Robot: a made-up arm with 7 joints. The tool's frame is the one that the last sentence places.
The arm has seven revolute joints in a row. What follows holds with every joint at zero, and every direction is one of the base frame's. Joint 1 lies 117.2 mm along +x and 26.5 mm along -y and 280.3 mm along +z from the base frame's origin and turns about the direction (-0.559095, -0.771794, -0.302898), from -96.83 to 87.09 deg. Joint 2 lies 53.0 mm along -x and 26.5 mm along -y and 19.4 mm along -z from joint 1 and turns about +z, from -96.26 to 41.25 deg. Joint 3 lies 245.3 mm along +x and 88.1 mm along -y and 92.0 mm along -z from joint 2 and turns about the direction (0.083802, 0.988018, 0.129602), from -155.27 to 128.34 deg. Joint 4 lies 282.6 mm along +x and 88.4 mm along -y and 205.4 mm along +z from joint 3 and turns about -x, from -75.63 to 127.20 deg. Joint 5 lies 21.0 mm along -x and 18.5 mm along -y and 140.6 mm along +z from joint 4 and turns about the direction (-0.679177, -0.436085, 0.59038), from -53.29 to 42.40 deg. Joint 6 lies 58.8 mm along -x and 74.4 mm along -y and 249.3 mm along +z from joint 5 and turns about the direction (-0.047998, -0.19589, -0.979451), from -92.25 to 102.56 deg. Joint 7 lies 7.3 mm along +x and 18.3 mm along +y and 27.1 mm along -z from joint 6 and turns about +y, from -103.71 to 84.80 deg. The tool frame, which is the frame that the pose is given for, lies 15.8 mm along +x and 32.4 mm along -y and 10.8 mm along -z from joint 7; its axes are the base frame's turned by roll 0.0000, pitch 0.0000 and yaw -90.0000 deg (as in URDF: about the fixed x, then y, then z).
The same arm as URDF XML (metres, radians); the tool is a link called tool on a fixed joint. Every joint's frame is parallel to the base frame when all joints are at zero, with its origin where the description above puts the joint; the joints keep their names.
<robot name="arm">
  <joint name="tool_joint" type="fixed">
    <parent link="link7"/>
    <child link="tool"/>
    <origin xyz="0.0158 -0.0324 -0.0108" rpy="0.0000 0.0000 -1.5708"/>
  </joint>
  <joint name="joint 7" type="revolute">
    <parent link="link6"/>
    <child link="link7"/>
    <origin xyz="0.0073 0.0183 -0.0271" rpy="0.0000 0.0000 0.0000"/>
    <axis xyz="0 1 0"/>
    <limit lower="-1.8101" upper="1.4800"/>
  </joint>
  <joint name="joint 6" type="revolute">
    <parent link="link5"/>
    <child link="link6"/>
    <origin xyz="-0.0588 -0.0744 0.2493" rpy="0.0000 0.0000 0.0000"/>
    <axis xyz="-0.047998 -0.19589 -0.979451"/>
    <limit lower="-1.6101" upper="1.7900"/>
  </joint>
  <joint name="joint 5" type="revolute">
    <parent link="link4"/>
    <child link="link5"/>
    <origin xyz="-0.0210 -0.0185 0.1406" rpy="0.0000 0.0000 0.0000"/>
    <axis xyz="-0.679177 -0.436085 0.59038"/>
    <limit lower="-0.9301" upper="0.7400"/>
  </joint>
  <joint name="joint 4" type="revolute">
    <parent link="link3"/>
    <child link="link4"/>
    <origin xyz="0.2826 -0.0884 0.2054" rpy="0.0000 0.0000 0.0000"/>
    <axis xyz="-1 0 0"/>
    <limit lower="-1.3200" upper="2.2201"/>
  </joint>
  <joint name="joint 3" type="revolute">
    <parent link="link2"/>
    <child link="link3"/>
    <origin xyz="0.2453 -0.0881 -0.0920" rpy="0.0000 0.0000 0.0000"/>
    <axis xyz="0.083802 0.988018 0.129602"/>
    <limit lower="-2.7100" upper="2.2400"/>
  </joint>
  <joint name="joint 2" type="revolute">
    <parent link="link1"/>
    <child link="link2"/>
    <origin xyz="-0.0530 -0.0265 -0.0194" rpy="0.0000 0.0000 0.0000"/>
    <axis xyz="0 0 1"/>
    <limit lower="-1.6801" upper="0.7199"/>
  </joint>
  <joint name="joint 1" type="revolute">
    <parent link="base_link"/>
    <child link="link1"/>
    <origin xyz="0.1172 -0.0265 0.2803" rpy="0.0000 0.0000 0.0000"/>
    <axis xyz="-0.559095 -0.771794 -0.302898"/>
    <limit lower="-1.6900" upper="1.5200"/>
  </joint>
  <link name="base_link"/>
  <link name="link1"/>
  <link name="link2"/>
  <link name="link3"/>
  <link name="link4"/>
  <link name="link5"/>
  <link name="link6"/>
  <link name="link7"/>
  <link name="tool"/>
</robot>

